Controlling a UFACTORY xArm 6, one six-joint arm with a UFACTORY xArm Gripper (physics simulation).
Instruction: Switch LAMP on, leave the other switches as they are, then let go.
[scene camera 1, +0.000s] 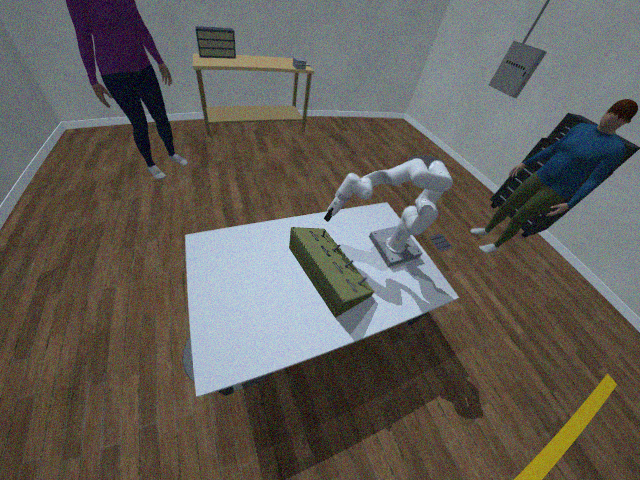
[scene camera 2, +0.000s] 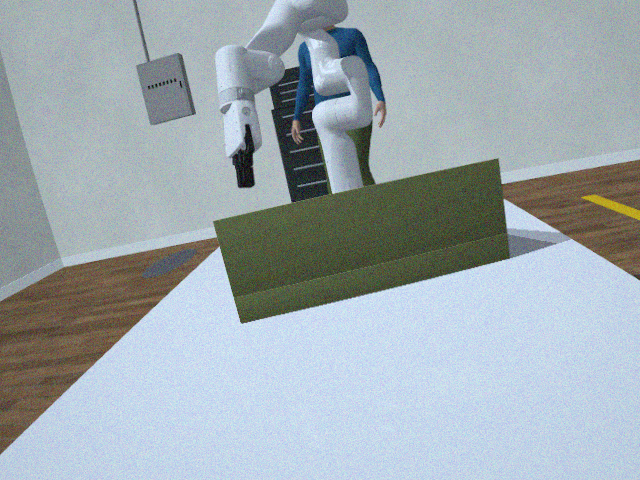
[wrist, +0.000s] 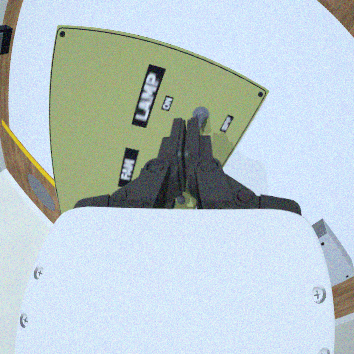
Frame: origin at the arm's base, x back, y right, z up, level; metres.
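Seen in the pictures: gripper, fingertip midpoint: (scene camera 1: 326, 219) (scene camera 2: 246, 186) (wrist: 187, 135); arm's base, origin of the base link: (scene camera 1: 395, 245).
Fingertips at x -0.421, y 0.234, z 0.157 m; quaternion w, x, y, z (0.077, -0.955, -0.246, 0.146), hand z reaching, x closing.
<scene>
Pixels of each thing's middle, then the offset from my fingertips to it. "*": a spot on its surface instead. Level surfaces: height alone.
- olive switch box, body centre: (scene camera 2: 361, 242) (wrist: 134, 174) (scene camera 1: 328, 266) dx -0.073, dy -0.203, dz -0.146 m
- LAMP label, body centre: (wrist: 146, 97) dx -0.076, dy -0.022, dz -0.084 m
- blurred OFF mark, surface spot: (wrist: 226, 123) * dx +0.025, dy -0.016, dz -0.134 m
- LAMP lever, body centre: (wrist: 199, 120) (scene camera 1: 324, 232) dx -0.006, dy -0.018, dz -0.091 m
- FAN label, body centre: (wrist: 126, 169) dx -0.068, dy -0.142, dz -0.084 m
- table, its level: dz -0.210 m
The olive switch box (scene camera 1: 317, 268) (scene camera 2: 361, 232) (wrist: 95, 90) stands on the white table, with a row of levers on its sloped face. In the wrist view the LAMP label (wrist: 148, 96) is beside the ON mark (wrist: 167, 103), with the blurred OFF mark (wrist: 226, 123) across from it. The LAMP lever (scene camera 1: 324, 233) (wrist: 201, 114) shows its round tip between these marks, by my fingertips. In scene camera 1 it seems to lean away from the arm, but it is small. My gripper (scene camera 1: 328, 215) (scene camera 2: 246, 184) (wrist: 187, 135) is shut, empty, and above the box's end, apart from the lever.
The other levers, such as the one at the near end (scene camera 1: 363, 281), lean toward the arm's side. The FAN label (wrist: 127, 167) is next to LAMP. The arm's base plate (scene camera 1: 379, 245) stands behind the levers on the table (scene camera 1: 232, 310) (scene camera 2: 361, 387). Two people stand beyond the table.
</scene>
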